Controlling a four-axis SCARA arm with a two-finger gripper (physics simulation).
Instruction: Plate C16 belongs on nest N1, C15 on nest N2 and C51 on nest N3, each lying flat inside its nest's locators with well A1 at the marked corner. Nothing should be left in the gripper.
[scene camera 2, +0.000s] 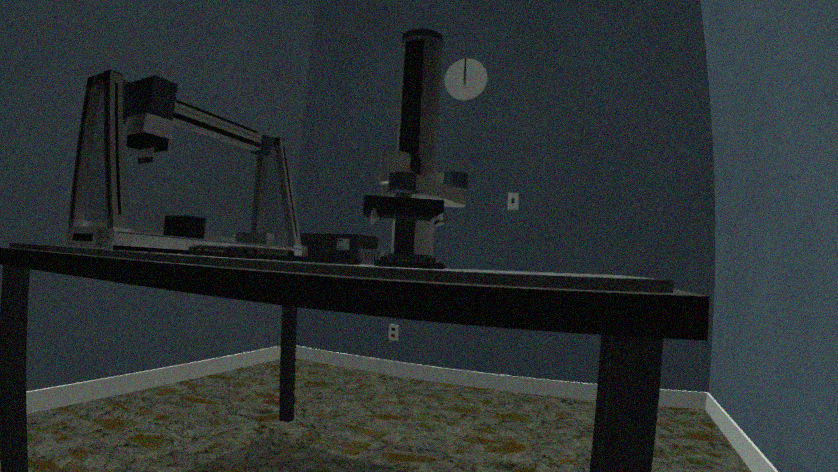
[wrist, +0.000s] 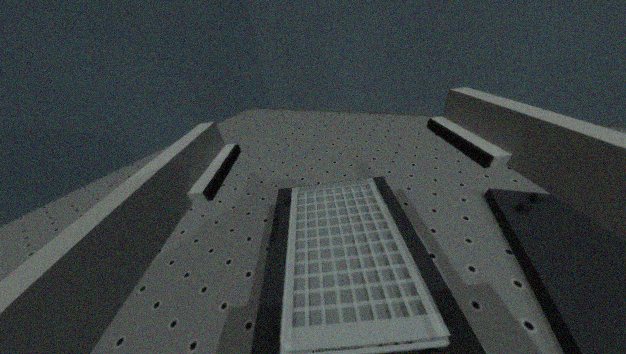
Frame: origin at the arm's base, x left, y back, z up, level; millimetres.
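Seen in the pictures: gripper, between the fingertips: (scene camera 2: 410, 215) (wrist: 330, 122).
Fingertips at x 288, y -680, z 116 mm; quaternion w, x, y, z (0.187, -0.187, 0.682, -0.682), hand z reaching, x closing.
Offsets run from my fingertips to a thing's top centre. "spot": to the spot under its first point. Level surfaces: height alone.
A clear, pale well plate @(dx -12, dy +19, dz -77 mm) (wrist: 350, 250) lies lengthwise on a dark nest @(dx -12, dy +19, dz -82 mm) (wrist: 270, 280) low in the middle of the wrist view. Its printed code cannot be read, and neither a nest label nor an A1 mark shows there. Locators at its edges cannot be made out. Part of a second dark nest @(spot: dx -146, dy -27, dz -92 mm) (wrist: 560, 260) shows at the right, with no plate on the part in view. My gripper (scene camera 2: 406, 219) (wrist: 330, 122) is open and empty, its fingers apart above and to either side of the plate. In the scene view the plates and nests are too dark to tell apart.
The arm's column (scene camera 2: 421, 105) stands on the table (scene camera 2: 527, 301). A gantry frame (scene camera 2: 114, 158) stands at the left, with a black box @(spot: dx -818, dy +115, dz -15 mm) (scene camera 2: 184, 225) beneath its beam. A dark box @(spot: dx -717, dy +715, dz -42 mm) (scene camera 2: 319, 246) with a pale label is left of the column base. Perforated deck @(dz -103 mm) (wrist: 325, 135) surrounds the nests.
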